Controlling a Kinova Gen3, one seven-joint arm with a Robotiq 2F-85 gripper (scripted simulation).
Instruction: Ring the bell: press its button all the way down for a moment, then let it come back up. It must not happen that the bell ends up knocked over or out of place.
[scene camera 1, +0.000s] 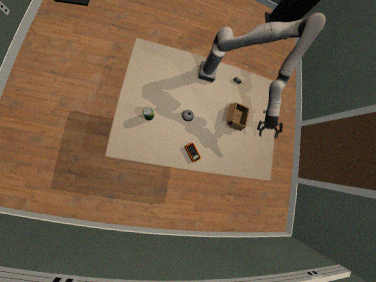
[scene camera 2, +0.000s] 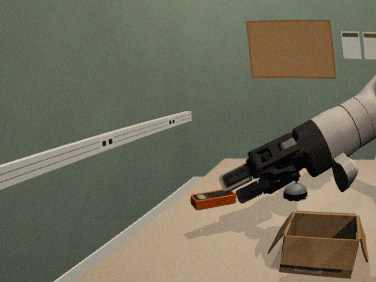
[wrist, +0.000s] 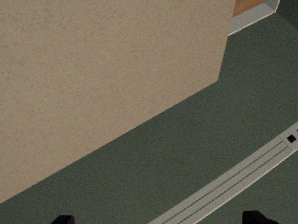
Labels:
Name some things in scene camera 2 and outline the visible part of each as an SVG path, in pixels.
My gripper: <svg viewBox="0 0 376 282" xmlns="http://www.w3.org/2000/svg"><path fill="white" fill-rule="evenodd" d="M327 142L318 126L312 120L308 120L294 128L292 134L287 133L251 150L248 153L249 158L246 160L246 164L244 163L219 177L222 189L225 192L230 192L252 181L252 177L253 179L260 178L258 182L256 180L236 191L238 201L243 204L261 195L262 192L264 194L273 194L275 191L300 177L299 171L303 168L306 168L312 177L316 177L333 166Z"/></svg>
A cardboard box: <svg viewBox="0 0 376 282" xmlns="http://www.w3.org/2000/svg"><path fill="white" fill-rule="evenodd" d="M267 252L269 254L283 237L284 246L282 246L280 263L283 263L283 265L280 264L279 272L350 279L352 270L343 269L353 269L359 243L361 244L366 263L368 262L366 236L363 228L361 228L360 216L353 213L292 212L281 226Z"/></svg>

